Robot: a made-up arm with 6 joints. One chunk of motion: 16 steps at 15 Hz.
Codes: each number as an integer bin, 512 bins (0 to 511) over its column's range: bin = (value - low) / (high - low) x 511, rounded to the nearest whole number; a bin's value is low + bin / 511 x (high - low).
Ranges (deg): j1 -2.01..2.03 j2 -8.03..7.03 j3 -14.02..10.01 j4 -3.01..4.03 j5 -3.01..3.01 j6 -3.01..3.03
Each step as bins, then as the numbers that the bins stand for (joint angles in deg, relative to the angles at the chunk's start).
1 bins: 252 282 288 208 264 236
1 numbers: -0.02 0.28 -0.48 -0.14 0.10 -0.22
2 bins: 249 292 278 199 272 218
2 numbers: -0.04 0.58 -0.95 -0.27 0.19 -0.43
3 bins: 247 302 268 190 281 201
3 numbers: -0.06 0.87 -1.42 -0.39 0.30 -0.63
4 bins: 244 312 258 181 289 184
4 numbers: -0.08 1.17 -1.89 -0.52 0.39 -0.84
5 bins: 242 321 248 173 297 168
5 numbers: -0.10 1.43 -2.36 -0.63 0.49 -1.02
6 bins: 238 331 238 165 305 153
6 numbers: -0.13 1.73 -2.83 -0.74 0.58 -1.20
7 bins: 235 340 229 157 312 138
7 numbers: -0.15 1.99 -3.25 -0.85 0.67 -1.38
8 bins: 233 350 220 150 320 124
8 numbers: -0.17 2.29 -3.67 -0.94 0.76 -1.54
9 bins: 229 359 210 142 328 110
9 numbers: -0.20 2.55 -4.14 -1.05 0.85 -1.71
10 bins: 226 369 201 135 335 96
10 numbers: -0.22 2.85 -4.57 -1.15 0.94 -1.88
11 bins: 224 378 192 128 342 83
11 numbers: -0.24 3.11 -4.99 -1.25 1.02 -2.03
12 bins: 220 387 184 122 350 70
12 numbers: -0.27 3.38 -5.37 -1.33 1.11 -2.18
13 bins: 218 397 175 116 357 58
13 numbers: -0.29 3.67 -5.79 -1.41 1.20 -2.32
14 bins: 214 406 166 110 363 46
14 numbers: -0.32 3.94 -6.21 -1.49 1.27 -2.47
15 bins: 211 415 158 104 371 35
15 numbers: -0.34 4.20 -6.59 -1.58 1.36 -2.60
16 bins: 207 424 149 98 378 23
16 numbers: -0.37 4.47 -7.01 -1.66 1.44 -2.74
